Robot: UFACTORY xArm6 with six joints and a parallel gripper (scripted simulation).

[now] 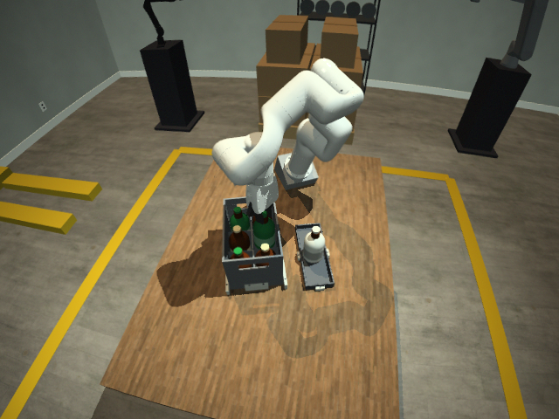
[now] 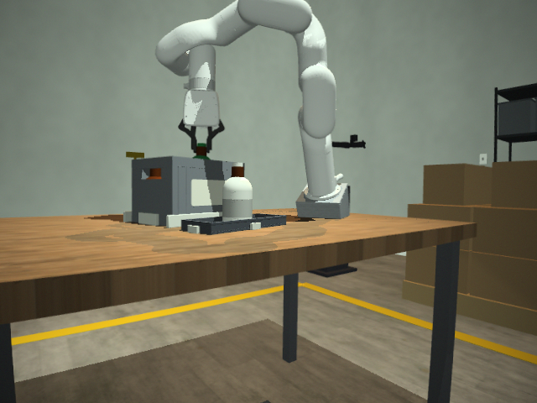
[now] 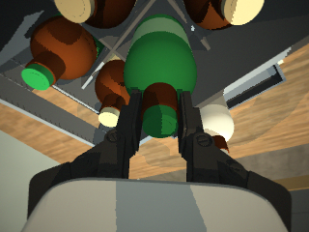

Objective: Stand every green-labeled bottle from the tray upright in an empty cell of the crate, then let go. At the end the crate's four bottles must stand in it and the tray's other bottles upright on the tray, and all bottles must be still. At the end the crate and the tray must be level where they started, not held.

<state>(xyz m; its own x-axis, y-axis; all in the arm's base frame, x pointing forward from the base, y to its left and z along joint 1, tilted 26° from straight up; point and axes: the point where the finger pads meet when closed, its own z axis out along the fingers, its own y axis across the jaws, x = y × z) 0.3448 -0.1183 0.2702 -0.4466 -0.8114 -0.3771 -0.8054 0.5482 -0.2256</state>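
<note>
Now: the grey crate 10 mm ahead of my hand, 40 mm to the right of it and 130 mm below it. The rest, counted from my hand: tray: 20 mm behind, 170 mm to the left, 210 mm below; white-labeled bottle: 20 mm behind, 170 mm to the left, 130 mm below.
</note>
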